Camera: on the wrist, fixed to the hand. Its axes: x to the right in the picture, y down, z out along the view.
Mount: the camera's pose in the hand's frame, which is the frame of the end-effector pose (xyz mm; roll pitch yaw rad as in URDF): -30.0 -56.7 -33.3 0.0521 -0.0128 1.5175
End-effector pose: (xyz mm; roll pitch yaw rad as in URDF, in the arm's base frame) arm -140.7 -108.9 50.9 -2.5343 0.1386 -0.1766
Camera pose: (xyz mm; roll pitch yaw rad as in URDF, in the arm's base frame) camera -157.0 -78.0 114.2 3.0607 0.6213 -1.7811
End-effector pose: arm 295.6 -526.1 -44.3 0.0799 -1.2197 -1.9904
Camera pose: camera 236.2 -527.1 -85.4 -1.1686 -0.0819 -0.3508
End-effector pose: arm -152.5 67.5 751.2 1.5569 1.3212 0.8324
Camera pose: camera -218.8 42.9 766.2 1.6219 -0.1963 0.8335
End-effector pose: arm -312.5 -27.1 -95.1 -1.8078 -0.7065 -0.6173
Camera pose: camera -375.5 -5.8 -66.7 -1.7605 0.7838 -0.9361
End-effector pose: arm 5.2 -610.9 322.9 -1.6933 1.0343 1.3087
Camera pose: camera 39.9 -582.4 379.5 1.6894 0.5861 -1.7013
